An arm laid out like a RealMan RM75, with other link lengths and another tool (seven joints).
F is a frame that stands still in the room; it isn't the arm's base.
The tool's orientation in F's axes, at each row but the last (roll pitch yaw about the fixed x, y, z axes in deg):
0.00 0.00 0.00
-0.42 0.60 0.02
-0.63 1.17 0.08
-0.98 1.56 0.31
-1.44 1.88 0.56
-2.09 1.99 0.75
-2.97 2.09 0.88
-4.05 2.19 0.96
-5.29 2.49 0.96
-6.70 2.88 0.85
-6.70 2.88 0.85
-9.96 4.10 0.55
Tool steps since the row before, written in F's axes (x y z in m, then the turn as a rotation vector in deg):
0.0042 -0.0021 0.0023 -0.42 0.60 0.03
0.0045 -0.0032 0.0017 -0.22 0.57 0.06
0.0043 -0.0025 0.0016 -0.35 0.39 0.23
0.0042 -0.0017 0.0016 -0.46 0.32 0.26
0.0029 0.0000 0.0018 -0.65 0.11 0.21
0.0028 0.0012 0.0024 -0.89 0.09 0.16
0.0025 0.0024 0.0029 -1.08 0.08 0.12
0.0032 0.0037 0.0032 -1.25 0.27 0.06
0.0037 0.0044 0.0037 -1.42 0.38 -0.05
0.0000 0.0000 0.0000 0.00 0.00 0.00
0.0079 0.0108 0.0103 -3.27 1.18 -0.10
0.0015 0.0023 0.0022 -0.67 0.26 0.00
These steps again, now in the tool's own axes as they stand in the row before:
0.0042 -0.0021 0.0023 -0.42 0.60 0.03
0.0045 -0.0032 0.0017 -0.22 0.57 0.06
0.0043 -0.0025 0.0017 -0.35 0.39 0.23
0.0041 -0.0018 0.0017 -0.47 0.32 0.25
0.0028 -0.0001 0.0019 -0.66 0.11 0.19
0.0027 0.0011 0.0025 -0.89 0.10 0.13
0.0024 0.0022 0.0031 -1.08 0.09 0.09
0.0031 0.0034 0.0036 -1.25 0.29 0.03
0.0036 0.0040 0.0042 -1.41 0.41 -0.07
0.0000 0.0000 0.0000 0.00 0.00 0.00
0.0075 0.0094 0.0119 -3.24 1.25 -0.12
0.0014 0.0019 0.0027 -0.67 0.27 0.00

